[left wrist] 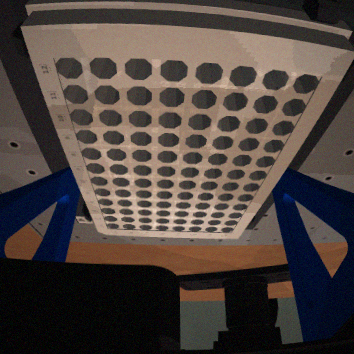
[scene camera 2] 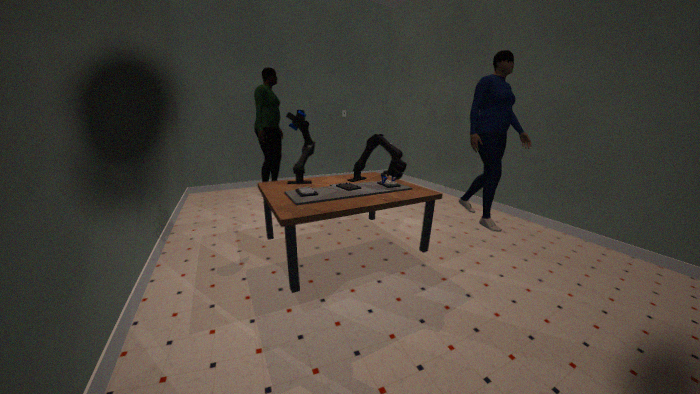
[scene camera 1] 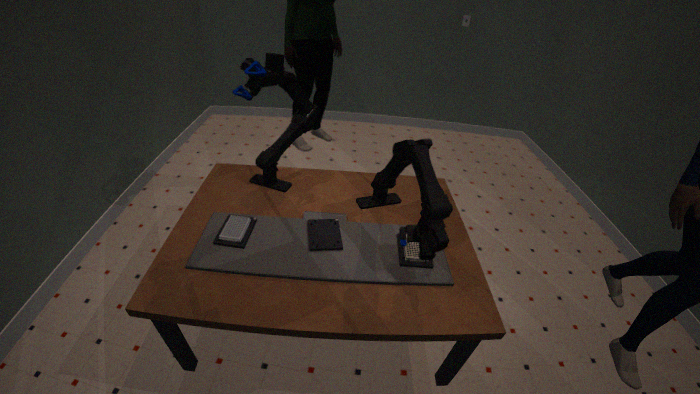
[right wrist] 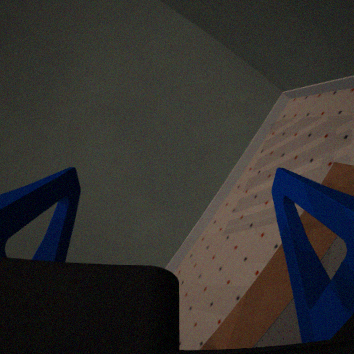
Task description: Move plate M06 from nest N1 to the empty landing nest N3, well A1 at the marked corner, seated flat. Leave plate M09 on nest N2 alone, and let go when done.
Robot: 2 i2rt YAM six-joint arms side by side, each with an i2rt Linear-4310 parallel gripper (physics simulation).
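Note:
A pale plate with dark wells (scene camera 1: 412, 251) (scene camera 2: 392, 184) (left wrist: 190, 130) sits in a dark nest (scene camera 1: 417, 264) at the right of the mat. My left gripper (scene camera 1: 415, 243) (scene camera 2: 390, 179) (left wrist: 175, 176) is open, pointing down, with a blue finger on either side of that plate and gaps between. An empty dark nest (scene camera 1: 325, 235) (scene camera 2: 348, 186) lies mid-mat. A light plate (scene camera 1: 236, 228) (scene camera 2: 306, 191) sits in the nest (scene camera 1: 232, 244) at the left. Plate and nest labels are not readable in the scene views. My right gripper (scene camera 1: 246, 81) (scene camera 2: 297, 120) (right wrist: 175, 178) is open and empty, raised high at the left.
The grey mat (scene camera 1: 280, 260) (scene camera 2: 300, 200) carries the nests on a wooden table (scene camera 1: 300, 305) (scene camera 2: 280, 207). A person in green (scene camera 1: 312, 25) (scene camera 2: 267, 107) stands behind the table. A person in blue (scene camera 2: 492, 105) is at the right, beyond the table.

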